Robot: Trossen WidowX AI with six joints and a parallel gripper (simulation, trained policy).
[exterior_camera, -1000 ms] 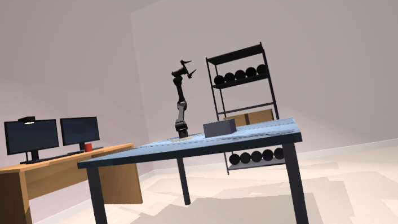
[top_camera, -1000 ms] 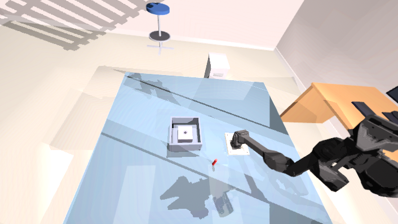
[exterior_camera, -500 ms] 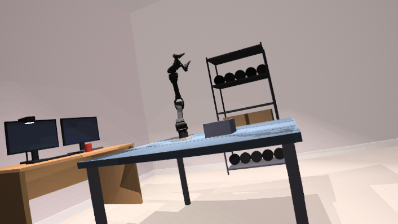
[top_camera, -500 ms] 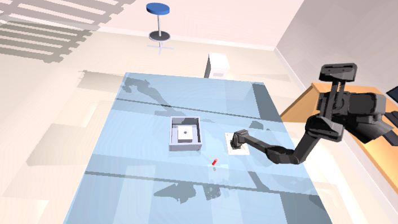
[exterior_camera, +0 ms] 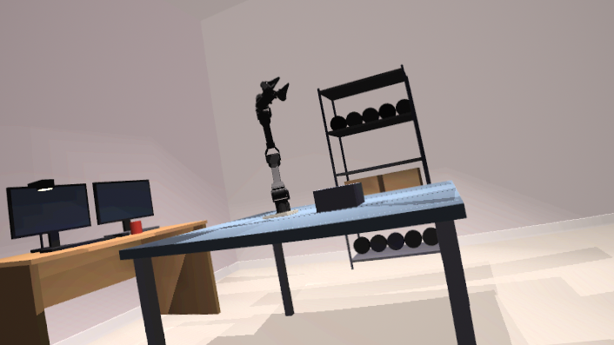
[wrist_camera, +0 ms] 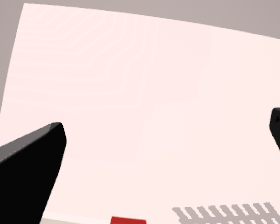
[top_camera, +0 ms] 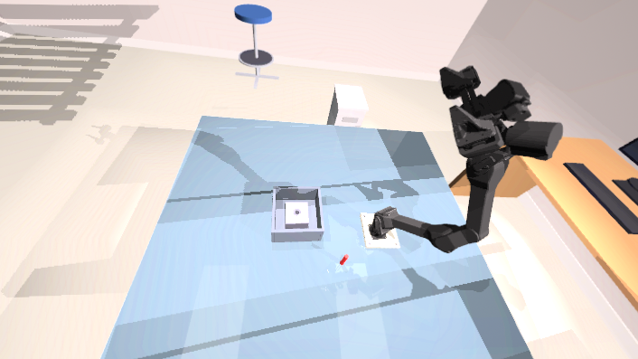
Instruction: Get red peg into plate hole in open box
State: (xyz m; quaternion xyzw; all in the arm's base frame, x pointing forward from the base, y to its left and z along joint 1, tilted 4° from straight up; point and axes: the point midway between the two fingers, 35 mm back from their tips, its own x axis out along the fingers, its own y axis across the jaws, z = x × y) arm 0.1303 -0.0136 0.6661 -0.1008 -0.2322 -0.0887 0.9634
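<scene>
Right now my gripper tip is 50 mm short of the red peg, 90 mm to the right of it and 660 mm above it. Round my gripper tip: grey box 200 mm ahead, 110 mm to the right, 680 mm below; then plate 200 mm ahead, 110 mm to the right, 660 mm below.
</scene>
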